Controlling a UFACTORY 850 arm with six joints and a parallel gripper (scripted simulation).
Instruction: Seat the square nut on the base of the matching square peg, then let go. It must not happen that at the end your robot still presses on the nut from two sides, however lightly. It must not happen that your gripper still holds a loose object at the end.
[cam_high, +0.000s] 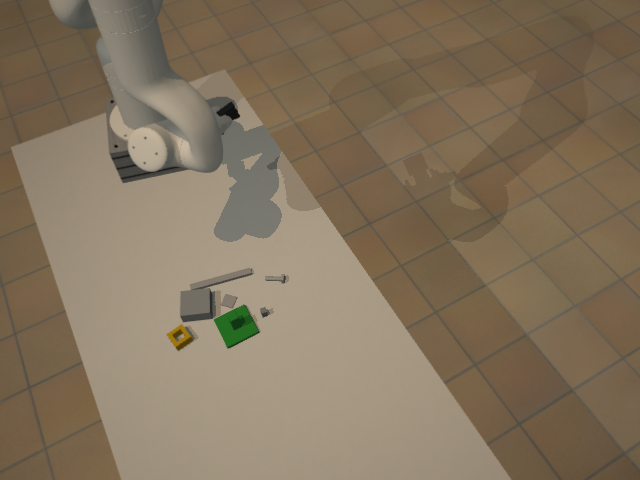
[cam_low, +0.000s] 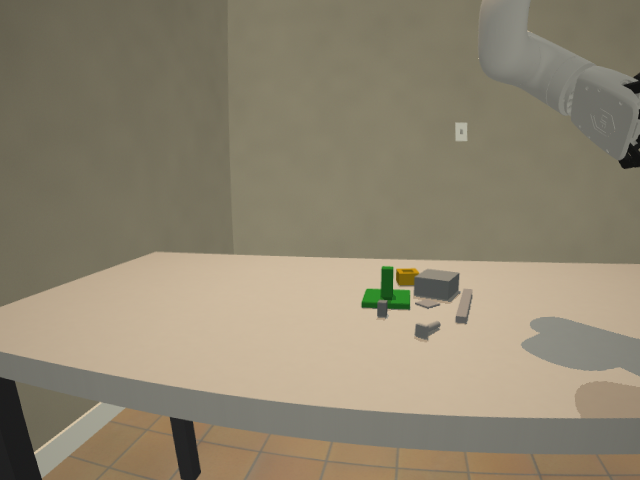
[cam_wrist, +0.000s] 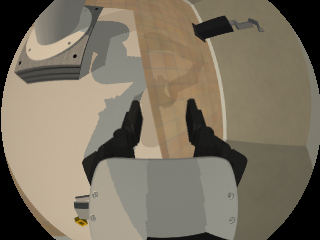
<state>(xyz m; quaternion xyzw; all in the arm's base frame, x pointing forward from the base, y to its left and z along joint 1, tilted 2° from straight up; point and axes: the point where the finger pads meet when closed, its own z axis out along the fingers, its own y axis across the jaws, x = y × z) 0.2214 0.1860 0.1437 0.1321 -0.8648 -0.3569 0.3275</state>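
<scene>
Right now my hand is 32 cm short of the grey block, 17 cm to the left of it and 24 cm above it. Round my hand: bolt 31 cm ahead, 3 cm to the left, 25 cm below; grey bar 27 cm ahead, 11 cm to the right, 25 cm below; flat tile 33 cm ahead, 10 cm to the right, 25 cm below.
</scene>
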